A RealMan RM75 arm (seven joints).
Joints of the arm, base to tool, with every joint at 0 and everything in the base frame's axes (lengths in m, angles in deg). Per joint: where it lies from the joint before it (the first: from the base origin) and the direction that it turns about. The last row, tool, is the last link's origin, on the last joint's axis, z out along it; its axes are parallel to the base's.
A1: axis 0 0 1 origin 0.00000 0.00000 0.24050
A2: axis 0 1 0 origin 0.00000 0.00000 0.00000
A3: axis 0 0 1 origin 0.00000 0.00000 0.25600
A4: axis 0 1 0 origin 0.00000 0.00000 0.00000
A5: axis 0 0 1 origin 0.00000 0.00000 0.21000
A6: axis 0 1 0 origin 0.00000 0.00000 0.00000
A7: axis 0 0 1 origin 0.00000 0.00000 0.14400
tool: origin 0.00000 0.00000 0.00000
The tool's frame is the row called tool.
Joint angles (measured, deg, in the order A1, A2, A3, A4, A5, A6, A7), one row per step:
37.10, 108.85, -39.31, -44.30, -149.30, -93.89, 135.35
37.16, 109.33, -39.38, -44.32, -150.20, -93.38, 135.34
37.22, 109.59, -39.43, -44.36, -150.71, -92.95, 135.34
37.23, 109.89, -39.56, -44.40, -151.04, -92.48, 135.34
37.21, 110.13, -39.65, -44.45, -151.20, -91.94, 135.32
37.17, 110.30, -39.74, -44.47, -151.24, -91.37, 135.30
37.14, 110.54, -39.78, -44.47, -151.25, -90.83, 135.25
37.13, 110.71, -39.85, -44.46, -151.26, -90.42, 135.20
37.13, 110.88, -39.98, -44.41, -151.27, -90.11, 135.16
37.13, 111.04, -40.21, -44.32, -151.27, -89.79, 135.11
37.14, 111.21, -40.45, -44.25, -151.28, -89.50, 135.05
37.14, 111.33, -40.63, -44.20, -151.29, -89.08, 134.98
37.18, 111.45, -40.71, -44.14, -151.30, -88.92, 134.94
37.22, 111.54, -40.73, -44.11, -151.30, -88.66, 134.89
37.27, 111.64, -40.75, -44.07, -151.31, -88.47, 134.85
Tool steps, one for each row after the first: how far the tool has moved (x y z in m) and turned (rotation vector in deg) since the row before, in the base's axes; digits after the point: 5 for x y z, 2 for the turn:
0.00101, -0.00041, -0.00328, -0.26, -0.68, -0.07
0.00054, 0.00029, -0.00160, 0.00, -0.48, 0.03
0.00035, 0.00021, -0.00207, 0.02, -0.36, 0.06
0.00037, 0.00054, -0.00152, 0.22, -0.27, 0.10
0.00046, 0.00070, -0.00108, 0.32, -0.22, 0.10
0.00017, 0.00056, -0.00166, 0.28, -0.09, 0.12
0.00008, 0.00048, -0.00125, 0.18, -0.10, 0.12
-0.00006, 0.00020, -0.00153, 0.03, -0.07, 0.10
-0.00003, 0.00012, -0.00173, -0.06, -0.11, 0.13
-0.00017, 0.00011, -0.00177, -0.09, -0.12, 0.16
0.00015, 0.00051, -0.00113, 0.11, -0.19, 0.17
-0.00031, 0.00016, -0.00118, -0.05, -0.01, 0.10
-0.00017, 0.00054, -0.00069, 0.13, -0.05, 0.12
-0.00030, 0.00039, -0.00085, 0.05, -0.01, 0.10

